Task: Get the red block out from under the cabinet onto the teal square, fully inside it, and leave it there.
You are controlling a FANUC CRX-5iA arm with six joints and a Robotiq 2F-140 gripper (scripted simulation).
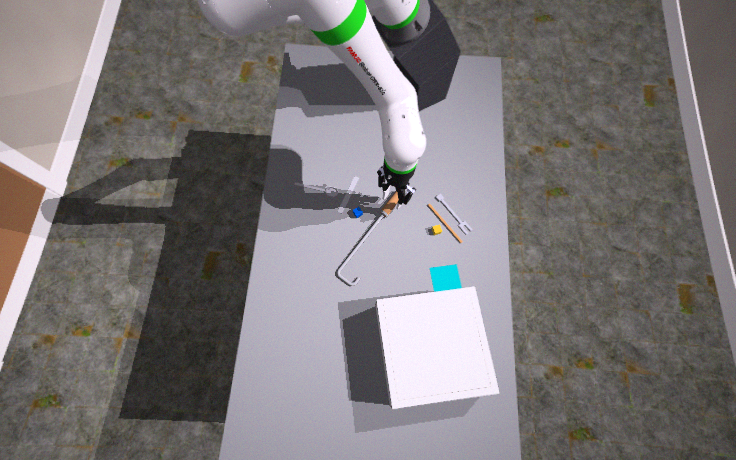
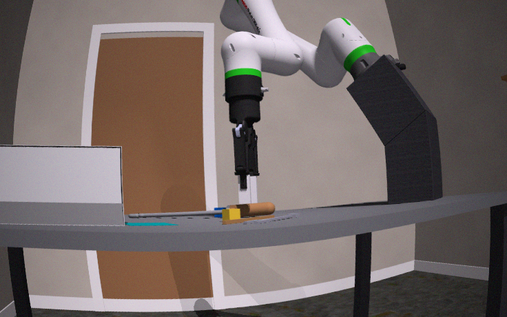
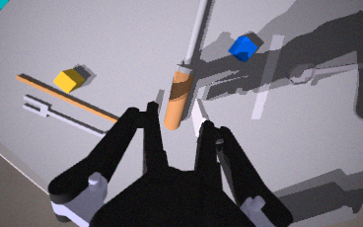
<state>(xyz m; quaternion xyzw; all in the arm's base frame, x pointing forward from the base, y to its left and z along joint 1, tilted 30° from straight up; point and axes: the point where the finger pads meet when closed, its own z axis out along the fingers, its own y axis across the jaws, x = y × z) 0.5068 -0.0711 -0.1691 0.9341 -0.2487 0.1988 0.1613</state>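
My hand is 4 cm short of the blue block, 12 cm to the left of it and 5 cm above it. Round my hand: long grey hook tool: 13 cm ahead, 4 cm to the right, 5 cm below; then yellow block: 9 cm ahead, 16 cm to the left, 5 cm below; then flat grey bar: 3 cm behind, 15 cm to the right, 6 cm below.
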